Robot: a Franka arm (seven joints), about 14 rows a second.
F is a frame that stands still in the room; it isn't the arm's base.
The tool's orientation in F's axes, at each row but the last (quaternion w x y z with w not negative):
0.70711, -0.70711, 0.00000, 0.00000
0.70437, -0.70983, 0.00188, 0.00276
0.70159, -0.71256, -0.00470, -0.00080
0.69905, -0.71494, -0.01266, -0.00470
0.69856, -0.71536, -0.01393, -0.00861
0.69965, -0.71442, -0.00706, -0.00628
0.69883, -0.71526, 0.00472, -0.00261
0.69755, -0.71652, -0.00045, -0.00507
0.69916, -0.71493, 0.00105, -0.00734
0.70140, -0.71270, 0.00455, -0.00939
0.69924, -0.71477, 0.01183, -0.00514
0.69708, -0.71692, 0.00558, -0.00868
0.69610, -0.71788, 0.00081, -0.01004
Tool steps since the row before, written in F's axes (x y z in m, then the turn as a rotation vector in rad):
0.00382, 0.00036, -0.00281, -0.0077, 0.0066, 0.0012
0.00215, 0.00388, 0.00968, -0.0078, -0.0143, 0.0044
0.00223, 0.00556, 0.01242, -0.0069, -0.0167, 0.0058
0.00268, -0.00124, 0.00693, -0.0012, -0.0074, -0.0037
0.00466, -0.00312, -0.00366, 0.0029, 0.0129, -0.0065
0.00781, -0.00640, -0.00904, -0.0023, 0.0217, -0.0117
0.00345, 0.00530, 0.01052, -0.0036, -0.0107, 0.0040
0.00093, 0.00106, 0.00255, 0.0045, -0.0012, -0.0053
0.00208, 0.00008, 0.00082, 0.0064, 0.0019, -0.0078
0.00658, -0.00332, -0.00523, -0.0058, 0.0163, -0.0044
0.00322, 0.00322, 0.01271, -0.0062, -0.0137, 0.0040
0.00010, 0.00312, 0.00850, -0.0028, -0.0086, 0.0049
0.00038, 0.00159, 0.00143, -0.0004, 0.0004, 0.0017
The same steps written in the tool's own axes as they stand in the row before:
0.00382, 0.00281, 0.00036, -0.0077, -0.0012, 0.0066
0.00209, -0.00972, 0.00380, -0.0078, -0.0042, -0.0143
0.00236, -0.01249, 0.00535, -0.0069, -0.0056, -0.0168
0.00283, -0.00683, -0.00143, -0.0014, 0.0038, -0.0073
0.00452, 0.00388, -0.00306, 0.0028, 0.0063, 0.0130
0.00763, 0.00932, -0.00622, -0.0025, 0.0112, 0.0219
0.00336, -0.01065, 0.00509, -0.0035, -0.0037, -0.0108
0.00094, -0.00257, 0.00100, 0.0045, 0.0054, -0.0010
0.00209, -0.00080, 0.00009, 0.0063, 0.0078, 0.0021
0.00661, 0.00533, -0.00311, -0.0061, 0.0041, 0.0163
0.00302, -0.01281, 0.00301, -0.0059, -0.0036, -0.0139
0.00008, -0.00858, 0.00288, -0.0026, -0.0047, -0.0088
0.00037, -0.00147, 0.00155, -0.0004, -0.0017, 0.0003

